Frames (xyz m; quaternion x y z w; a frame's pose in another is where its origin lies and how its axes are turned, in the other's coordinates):
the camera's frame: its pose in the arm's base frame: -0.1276 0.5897 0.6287 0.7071 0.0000 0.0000 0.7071
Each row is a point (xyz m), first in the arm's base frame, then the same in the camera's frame.
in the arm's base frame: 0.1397 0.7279 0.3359
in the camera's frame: 0.2673 -0.2928 -0.1382
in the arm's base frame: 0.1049 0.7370 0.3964
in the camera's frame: 0.2325 -0.2323 -0.1473
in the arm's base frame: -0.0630 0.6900 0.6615
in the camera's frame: 0.0646 0.0328 -0.1003
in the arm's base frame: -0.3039 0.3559 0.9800
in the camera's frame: -0.1763 0.3513 0.2338
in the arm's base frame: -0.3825 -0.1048 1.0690
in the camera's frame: -0.2549 0.4403 0.6945
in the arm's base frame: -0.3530 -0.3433 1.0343
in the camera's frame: -0.2254 0.4056 0.9330
